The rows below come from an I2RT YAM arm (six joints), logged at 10 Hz.
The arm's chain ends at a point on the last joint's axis. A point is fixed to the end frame.
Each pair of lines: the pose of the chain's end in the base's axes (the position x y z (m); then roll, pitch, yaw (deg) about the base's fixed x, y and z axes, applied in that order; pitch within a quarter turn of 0, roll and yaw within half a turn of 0), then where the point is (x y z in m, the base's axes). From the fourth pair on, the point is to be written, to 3 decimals.
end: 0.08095 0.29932 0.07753 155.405 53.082 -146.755
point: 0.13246 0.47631 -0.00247
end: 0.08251 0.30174 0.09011 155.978 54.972 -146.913
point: 0.13834 0.47917 0.01409
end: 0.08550 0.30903 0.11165 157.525 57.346 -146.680
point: 0.14776 0.48613 0.03996
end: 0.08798 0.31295 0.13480 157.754 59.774 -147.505
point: 0.156 0.490 0.069
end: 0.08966 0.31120 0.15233 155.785 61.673 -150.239
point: 0.162 0.489 0.094
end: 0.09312 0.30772 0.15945 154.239 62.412 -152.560
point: 0.169 0.486 0.104
